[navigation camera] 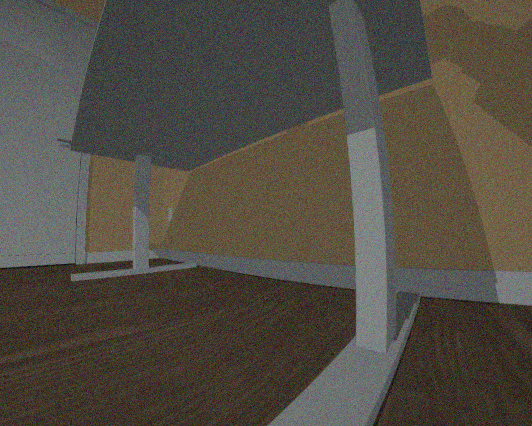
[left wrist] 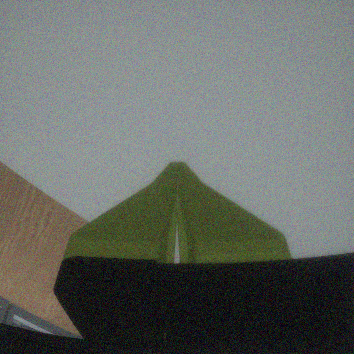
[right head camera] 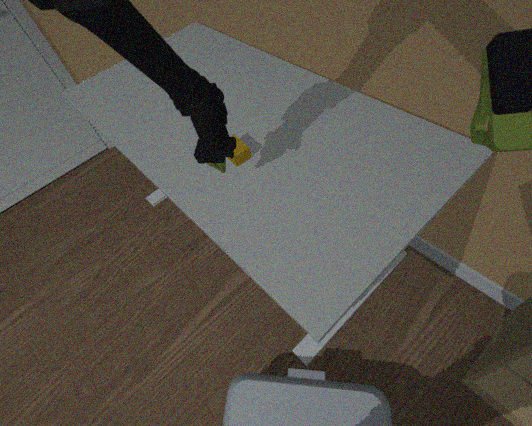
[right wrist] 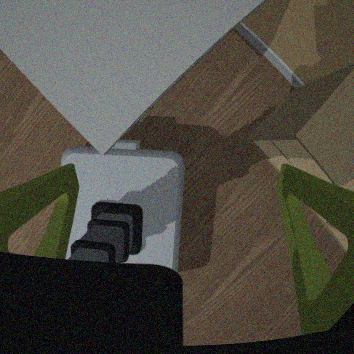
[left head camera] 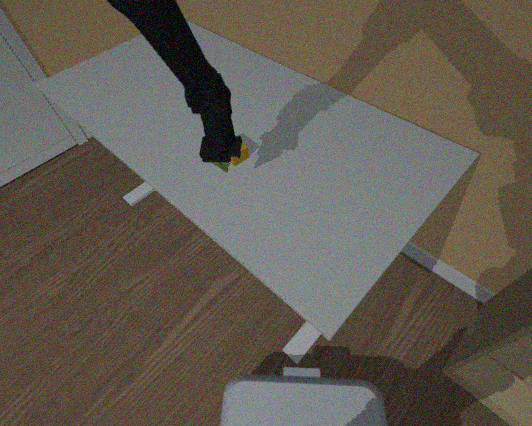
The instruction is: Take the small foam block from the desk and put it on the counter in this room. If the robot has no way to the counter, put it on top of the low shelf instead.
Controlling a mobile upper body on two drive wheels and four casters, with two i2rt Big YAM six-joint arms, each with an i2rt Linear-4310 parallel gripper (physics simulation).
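Frame: origin at the left arm's base, x down, y left, z ahead, level; centimetres.
Seen in the pictures: left gripper, between the fingertips: (left wrist: 176, 173) (right head camera: 224, 171) (left head camera: 226, 170); right gripper, between the fingertips: (right wrist: 177, 174).
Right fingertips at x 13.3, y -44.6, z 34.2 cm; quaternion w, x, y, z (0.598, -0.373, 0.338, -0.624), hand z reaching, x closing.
Note:
Pixels of each thing's top centre, then the offset from my right fingertips to it. "spot": a spot on its surface instead. Level surfaces: height alone.
- small yellow foam block, centre of its top: (left head camera: 231, 144) (right head camera: 234, 145) dz +55.5, dx +51.2, dy +45.4 cm
- white desk, height of its surface: dx +55.7 cm
- desk's white leg, a spot on its surface: (navigation camera: 370, 225) spot: dz +32.4, dx +104.8, dy +5.6 cm
- tan boxy surface, height of its surface: dx +66.6 cm
The small yellow foam block (left head camera: 240, 154) (right head camera: 241, 151) lies on the white desk (left head camera: 310, 210) (right head camera: 310, 200) (left wrist: 175, 75) (right wrist: 100, 50), partly hidden behind my left gripper. The block does not show in the left wrist view. My left gripper (left head camera: 227, 169) (right head camera: 224, 170) (left wrist: 176, 173) is shut with nothing between its green fingertips. It is over the desk, to the left of the block in the head views; its exact height is unclear. My right gripper (right wrist: 177, 174) is open and empty, near the desk's front corner. The counter and the low shelf cannot be made out.
The desk's white leg (navigation camera: 370, 225) and foot (navigation camera: 330, 385) stand close in front of the base (left head camera: 305, 405) (right head camera: 305, 400) (right wrist: 120, 175). A pale door-like panel (left head camera: 30, 125) (right head camera: 45, 115) (navigation camera: 35, 175) is at the left. A tan boxy surface (right wrist: 332, 125) is at the right. A tan wall (navigation camera: 280, 200) stands behind the desk.

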